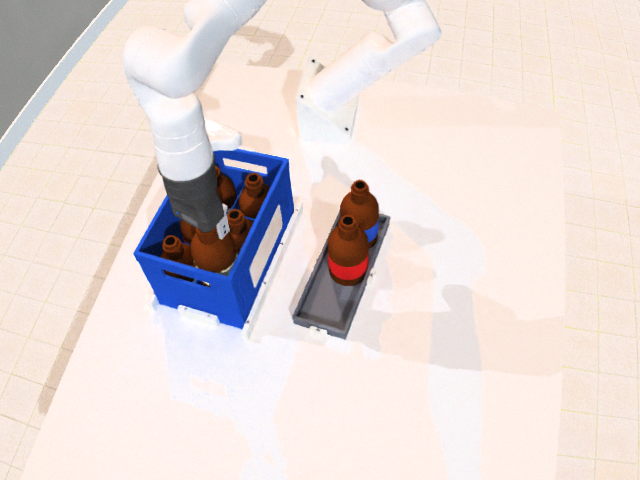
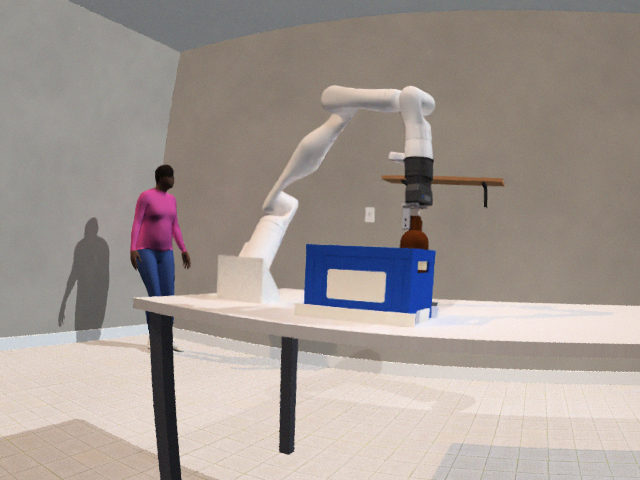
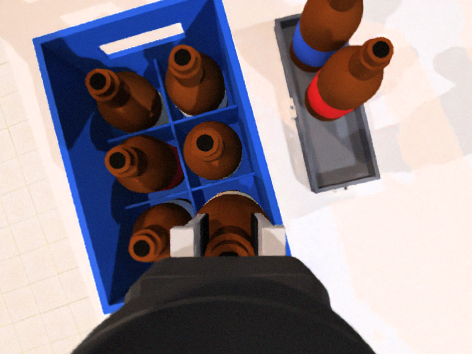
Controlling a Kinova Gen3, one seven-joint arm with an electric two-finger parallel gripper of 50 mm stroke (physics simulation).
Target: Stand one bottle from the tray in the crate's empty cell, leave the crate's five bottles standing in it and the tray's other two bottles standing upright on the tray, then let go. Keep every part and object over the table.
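Frame: origin at the arm's base, x left, y up, z ahead, level; millimetres.
Seen in the pictures: gripper, fingertip midpoint: (image 1: 214, 229) (image 2: 410, 230) (image 3: 229, 228); arm's base at its link origin: (image 1: 323, 94) (image 2: 251, 271).
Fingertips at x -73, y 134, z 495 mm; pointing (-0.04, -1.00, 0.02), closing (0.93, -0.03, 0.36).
Offsets run from my fingertips to a thing's middle.
My gripper (image 3: 229, 228) is shut on the neck of a brown bottle with a cream label @(dx -6, dy -42, dz +14 mm) (image 1: 212, 252) (image 2: 414, 239) (image 3: 231, 212). The bottle is upright, its lower part down inside the blue crate @(dx -40, dy -136, dz -84 mm) (image 1: 196, 291) (image 2: 369, 253) (image 3: 75, 192), in the corner cell; its shoulder and neck stand above the rim. Its base is hidden. Five brown bottles stand in the other cells, among them one beside the held bottle @(dx +1, dy -138, dz -76 mm) (image 1: 236, 222) (image 3: 212, 150). A red-label bottle @(dx +197, dy -141, dz -99 mm) (image 1: 348, 253) (image 3: 345, 85) and a blue-label bottle @(dx +205, dy -141, dz -181 mm) (image 1: 360, 206) (image 3: 327, 30) stand upright on the grey tray @(dx +190, dy -210, dz -96 mm) (image 1: 320, 316) (image 3: 345, 184).
White strips (image 1: 273, 273) (image 2: 354, 314) lie along the crate's foot. The tray lies beside the crate's long side, with a gap between them. The arm's white base (image 1: 325, 121) (image 2: 240, 279) stands behind them on the table. A wall shelf (image 2: 465, 180) and a person (image 2: 157, 222) are in the background.
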